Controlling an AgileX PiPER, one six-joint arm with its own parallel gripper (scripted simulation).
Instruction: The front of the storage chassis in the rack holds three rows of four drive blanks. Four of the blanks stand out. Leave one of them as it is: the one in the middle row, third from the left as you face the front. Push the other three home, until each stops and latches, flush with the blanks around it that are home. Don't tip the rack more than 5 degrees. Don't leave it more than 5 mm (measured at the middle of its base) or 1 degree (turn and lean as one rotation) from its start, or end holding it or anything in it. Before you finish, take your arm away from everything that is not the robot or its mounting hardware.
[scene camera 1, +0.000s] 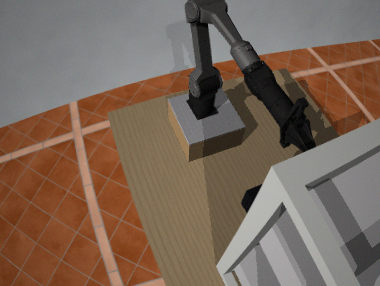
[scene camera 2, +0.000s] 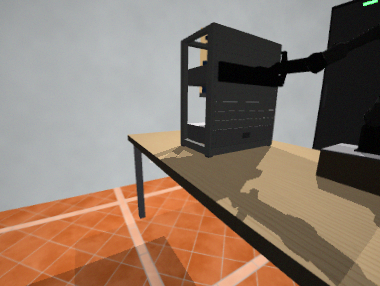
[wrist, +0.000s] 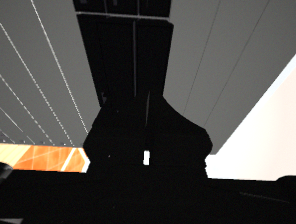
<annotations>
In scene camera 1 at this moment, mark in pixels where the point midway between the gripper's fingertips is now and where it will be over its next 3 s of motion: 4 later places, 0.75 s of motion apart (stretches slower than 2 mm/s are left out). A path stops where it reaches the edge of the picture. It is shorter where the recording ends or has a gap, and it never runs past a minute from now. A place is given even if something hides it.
The gripper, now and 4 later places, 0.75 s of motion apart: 313, 154; 316, 159; 319, 163; 321, 167; 323, 169
</annotations>
